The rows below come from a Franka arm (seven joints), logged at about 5 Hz.
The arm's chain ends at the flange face. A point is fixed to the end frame.
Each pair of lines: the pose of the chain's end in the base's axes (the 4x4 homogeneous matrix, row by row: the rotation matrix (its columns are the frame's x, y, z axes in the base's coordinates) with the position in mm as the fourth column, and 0 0 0 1 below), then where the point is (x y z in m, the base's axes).
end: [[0.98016, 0.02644, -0.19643, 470.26], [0.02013, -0.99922, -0.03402, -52.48], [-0.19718, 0.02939, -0.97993, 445.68], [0, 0, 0, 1]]
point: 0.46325 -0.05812 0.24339
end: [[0.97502, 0.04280, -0.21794, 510.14], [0.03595, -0.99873, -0.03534, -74.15], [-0.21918, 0.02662, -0.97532, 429.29], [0, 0, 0, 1]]
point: 0.49865 -0.07953 0.22720
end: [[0.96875, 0.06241, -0.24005, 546.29], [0.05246, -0.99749, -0.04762, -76.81], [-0.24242, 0.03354, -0.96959, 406.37], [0, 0, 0, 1]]
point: 0.53017 -0.08410 0.20465
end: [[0.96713, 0.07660, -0.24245, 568.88], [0.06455, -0.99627, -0.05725, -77.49], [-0.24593, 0.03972, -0.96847, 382.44], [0, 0, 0, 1]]
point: 0.55222 -0.08631 0.18083
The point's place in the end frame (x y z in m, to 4 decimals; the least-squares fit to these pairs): 0.0329 -0.0005 0.1998
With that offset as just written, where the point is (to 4 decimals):
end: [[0.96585, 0.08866, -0.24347, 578.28], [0.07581, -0.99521, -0.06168, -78.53], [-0.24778, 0.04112, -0.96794, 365.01], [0, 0, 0, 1]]
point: 0.5614 -0.0879 0.1634
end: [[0.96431, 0.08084, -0.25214, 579.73], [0.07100, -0.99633, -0.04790, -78.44], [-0.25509, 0.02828, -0.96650, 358.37], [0, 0, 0, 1]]
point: 0.5610 -0.0852 0.1569
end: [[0.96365, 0.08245, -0.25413, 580.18], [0.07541, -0.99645, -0.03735, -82.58], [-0.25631, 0.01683, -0.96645, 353.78], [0, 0, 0, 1]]
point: 0.5611 -0.0871 0.1522
